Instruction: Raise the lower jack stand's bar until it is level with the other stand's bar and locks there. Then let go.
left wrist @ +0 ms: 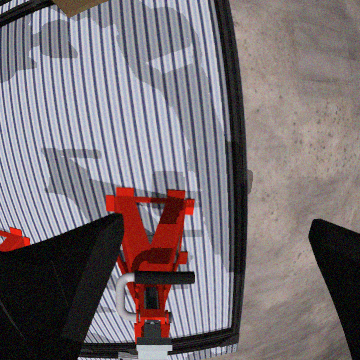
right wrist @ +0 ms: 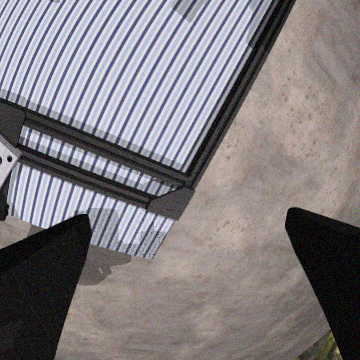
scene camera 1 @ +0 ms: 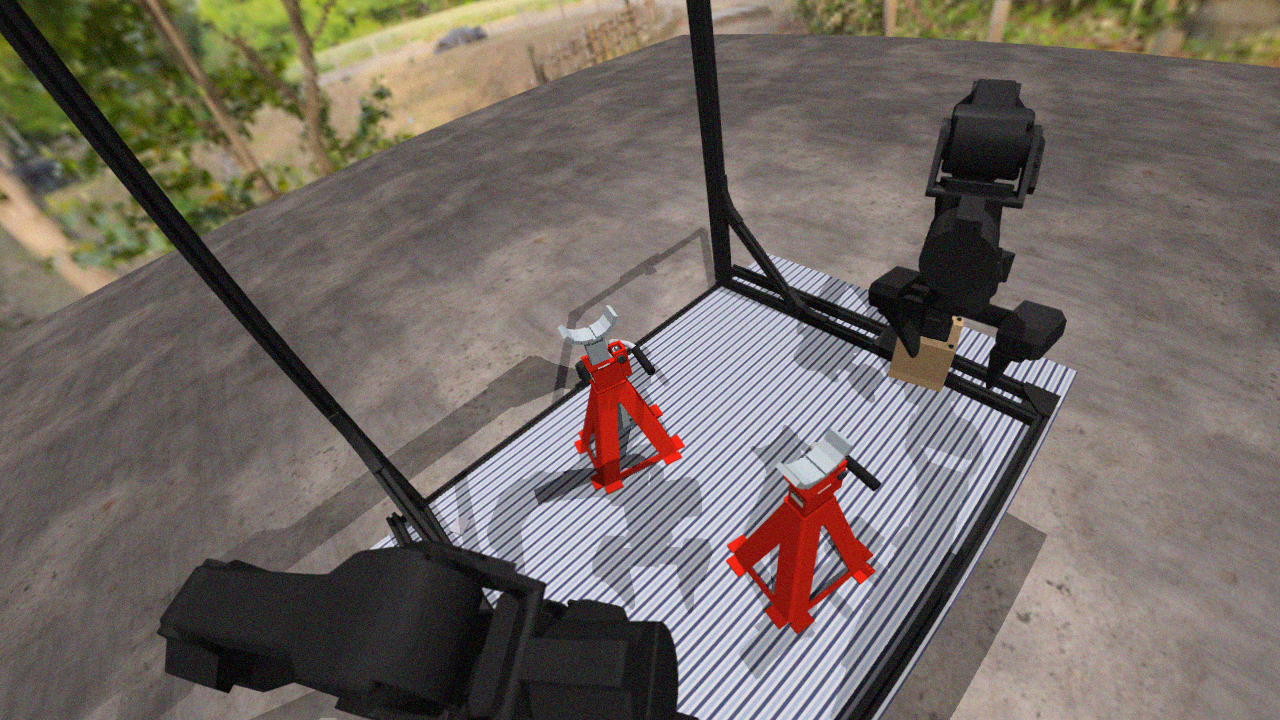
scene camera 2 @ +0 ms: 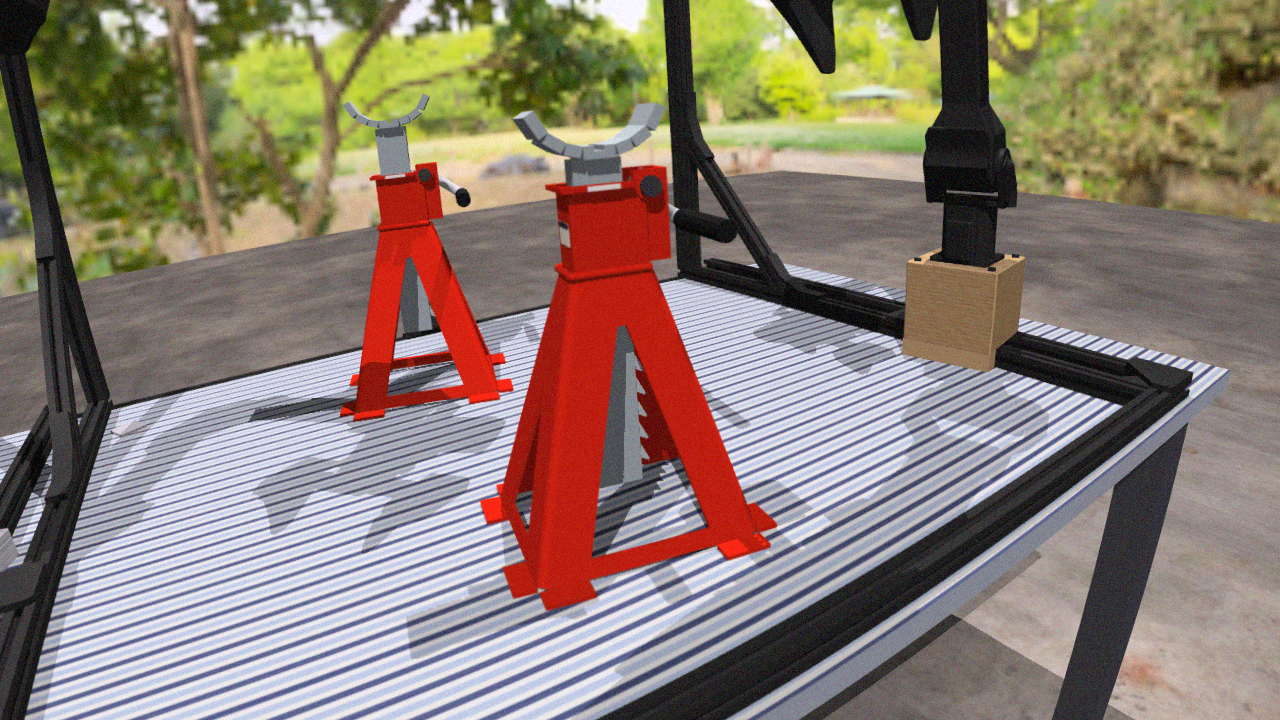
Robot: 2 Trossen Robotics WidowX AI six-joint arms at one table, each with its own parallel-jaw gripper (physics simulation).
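Places are measured from the left arm's base along level axes (x back, y down, z right), in millimetres.
Pixels of known places: left gripper, fingertip midpoint: (left wrist: 222, 227) (scene camera 1: 950, 370) (scene camera 2: 871, 57); right gripper, fingertip midpoint: (right wrist: 190, 222); left arm's base, origin of the base link: (scene camera 1: 931, 326) (scene camera 2: 967, 258).
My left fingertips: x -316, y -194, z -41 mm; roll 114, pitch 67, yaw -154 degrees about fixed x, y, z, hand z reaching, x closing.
Ahead of a thing's pixels: the offset from my left fingertips to its middle. "pt": to the spot under its first point. Level surfaces: height alone.
The lower red jack stand (scene camera 1: 794, 546) (scene camera 2: 581, 358) (left wrist: 131, 235) stands upright; a short length of its grey bar @[pt dx -165, dy +62, dz +93 mm] (scene camera 2: 592, 170) shows below its curved saddle (scene camera 1: 816, 461) (scene camera 2: 586, 147). Its black-gripped handle @[pt dx -110, dy +94, dz +55 mm] (scene camera 1: 861, 471) (scene camera 2: 705, 223) (left wrist: 165, 277) sticks out to the side. The other stand (scene camera 1: 606, 438) (scene camera 2: 407, 201) (left wrist: 14, 239) has its bar @[pt dx -113, dy +46, dz +453 mm] (scene camera 2: 392, 150) raised further out. My left gripper (scene camera 1: 952, 368) (scene camera 2: 876, 53) (left wrist: 222, 227) is open and empty, above and apart from the lower stand. My right gripper (right wrist: 190, 222) is open and empty, above the table's corner; its fingers are hidden in scene camera 1.
A wooden block (scene camera 1: 921, 362) (scene camera 2: 948, 308) carries the left arm's base. Black frame rails (scene camera 1: 948, 582) (scene camera 2: 895, 555) (left wrist: 235, 150) (right wrist: 225, 115) edge the striped table top @[dy +300 mm] (scene camera 1: 716, 358). A black upright post (scene camera 1: 707, 134) (scene camera 2: 682, 134) rises at the back.
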